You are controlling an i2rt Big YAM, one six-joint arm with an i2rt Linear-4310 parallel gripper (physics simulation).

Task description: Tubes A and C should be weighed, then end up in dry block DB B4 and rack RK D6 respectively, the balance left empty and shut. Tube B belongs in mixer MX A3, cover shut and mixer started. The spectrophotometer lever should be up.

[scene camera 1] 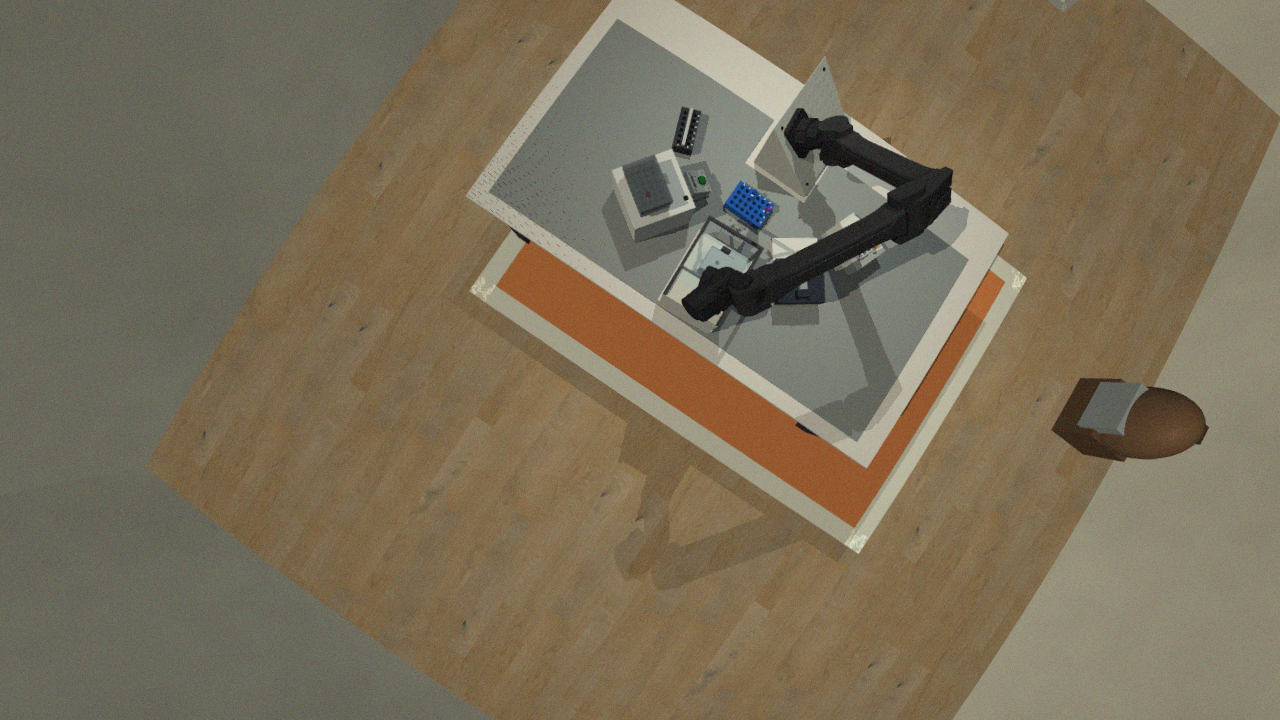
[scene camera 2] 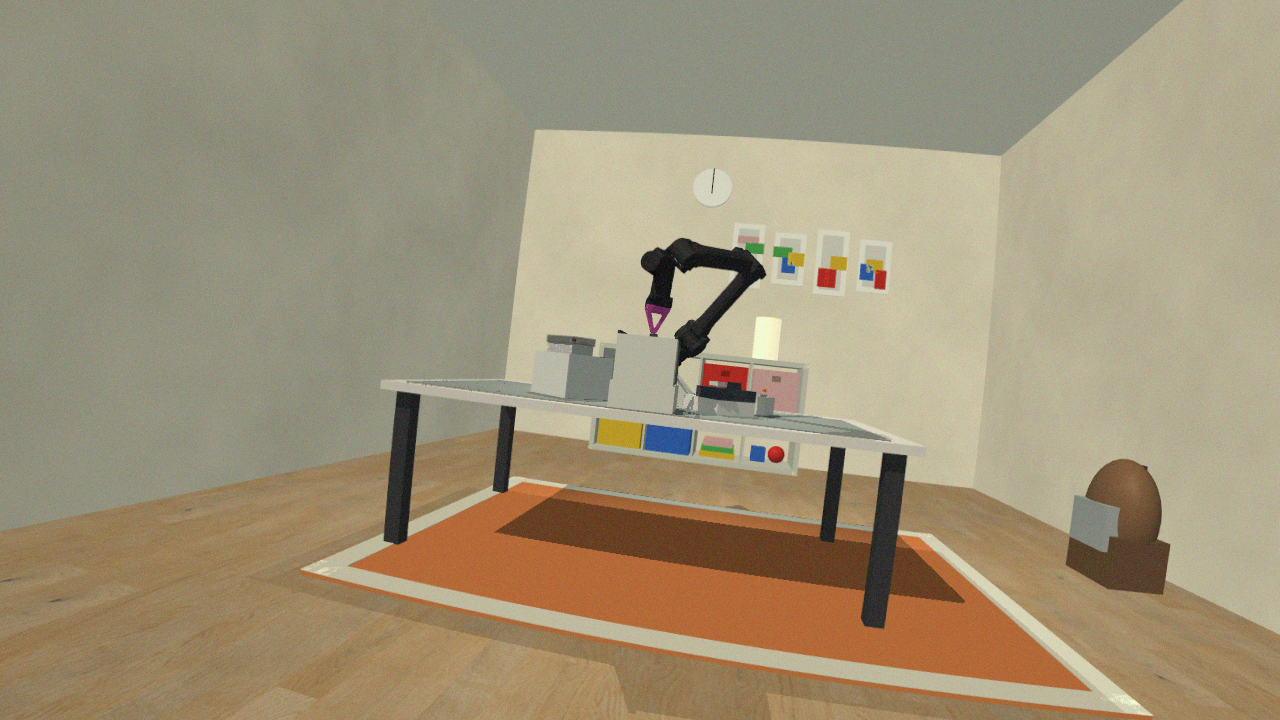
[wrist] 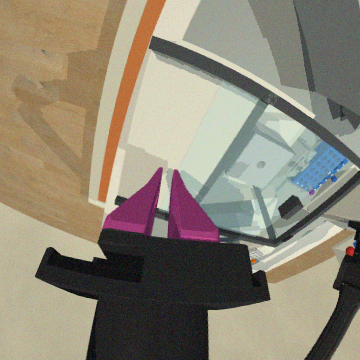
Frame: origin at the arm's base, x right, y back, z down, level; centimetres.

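Seen in the pictures: gripper, between the fingertips: (scene camera 2: pixel 653 333) (wrist: pixel 167 172); arm's base, origin of its link: (scene camera 1: pixel 798 133).
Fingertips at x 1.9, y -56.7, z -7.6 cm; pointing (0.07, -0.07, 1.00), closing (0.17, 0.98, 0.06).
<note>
Pixels of each thing's top centre, then the offset from my fingertips to it. "spot": a spot on its surface instead.
- pale box, centre of its top: (wrist: pixel 282 208) (scene camera 1: pixel 723 254) (scene camera 2: pixel 653 333) dx +0.7, dy +12.2, dz -0.7 cm
- dark-edged glass shield, a spot on its surface: (wrist: pixel 210 63) spot: dx +9.1, dy -0.1, dz +0.3 cm
- white box, centre of its top: (scene camera 1: pixel 670 175) (scene camera 2: pixel 586 338) dx +23.2, dy +25.1, dz +2.6 cm
- grey lid, centre of its top: (scene camera 1: pixel 649 182) (scene camera 2: pixel 572 336) dx +26.9, dy +20.6, dz +2.6 cm
- black slotted strip, a spot on its surface: (scene camera 1: pixel 687 130) spot: dx +27.3, dy +46.0, dz +16.8 cm
- green button, centre of its top: (scene camera 1: pixel 702 179) dx +16.0, dy +33.7, dz +14.1 cm
- dark blue instrument, centre of its top: (wrist: pixel 240 234) (scene camera 1: pixel 803 266) (scene camera 2: pixel 720 380) dx -21.7, dy +24.7, dz +11.4 cm
My gripper (scene camera 2: pixel 654 334) (wrist: pixel 167 172) has its magenta fingers shut and empty, with a narrow gap between them. It points down close above the balance, a pale box (scene camera 2: pixel 642 374) with a dark-edged glass shield (wrist: pixel 210 63). No tube shows on the balance's round pan (wrist: pixel 260 164) through the glass; whether every door is shut is unclear. The blue rack (scene camera 1: pixel 749 205) (wrist: pixel 320 167) holds small tubes, among them a purple-capped one (wrist: pixel 312 192) and a blue-capped one (wrist: pixel 334 178); their letters cannot be read. The white box (scene camera 1: pixel 662 222) (scene camera 2: pixel 553 373) has a grey lid (scene camera 1: pixel 646 183) (scene camera 2: pixel 570 340).
A black slotted strip (scene camera 1: pixel 687 130) lies behind the lidded box. A green button (scene camera 1: pixel 701 180) shows beside that box. A dark blue instrument (scene camera 1: pixel 799 292) and a pale device partly under the arm stand right of the balance. A tall white panel (scene camera 1: pixel 819 98) stands by the arm's base.
</note>
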